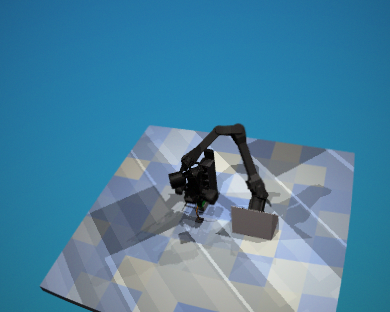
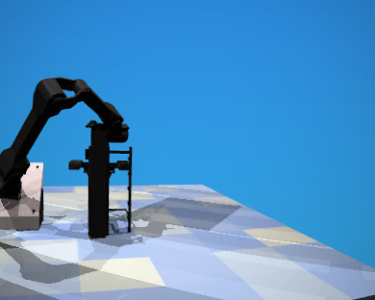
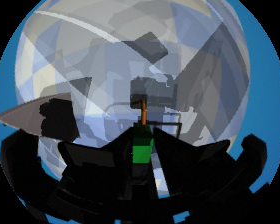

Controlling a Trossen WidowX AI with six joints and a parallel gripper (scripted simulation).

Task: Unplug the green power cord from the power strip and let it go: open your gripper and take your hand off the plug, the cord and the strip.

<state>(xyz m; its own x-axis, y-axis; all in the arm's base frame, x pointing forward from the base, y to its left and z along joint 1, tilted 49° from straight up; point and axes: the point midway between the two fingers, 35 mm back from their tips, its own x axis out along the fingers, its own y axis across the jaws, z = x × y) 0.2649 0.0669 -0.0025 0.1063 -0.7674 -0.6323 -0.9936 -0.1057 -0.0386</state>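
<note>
My gripper tip is now 50 mm to the left of the green plug and 10 mm short of it.
</note>
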